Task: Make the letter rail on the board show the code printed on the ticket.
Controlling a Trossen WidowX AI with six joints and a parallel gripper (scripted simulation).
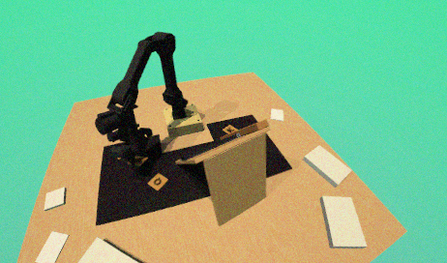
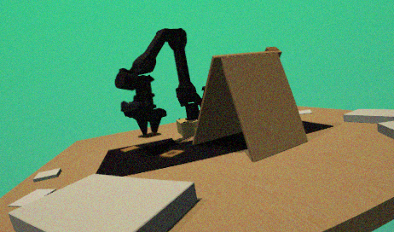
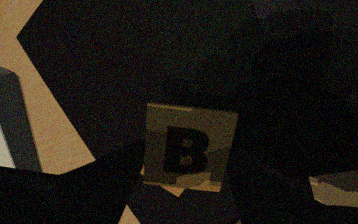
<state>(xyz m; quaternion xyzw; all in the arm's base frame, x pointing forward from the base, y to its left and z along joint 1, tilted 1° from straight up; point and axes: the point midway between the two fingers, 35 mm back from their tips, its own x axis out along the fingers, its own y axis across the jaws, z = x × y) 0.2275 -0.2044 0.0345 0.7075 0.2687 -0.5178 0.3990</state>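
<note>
Right now my gripper tip is 23 cm to the right of the white ticket, 6 cm short of it and 3 cm below it. From my gripper tip the other things lie so: black mat: 21 cm to the left, 6 cm below, 3 cm behind.
</note>
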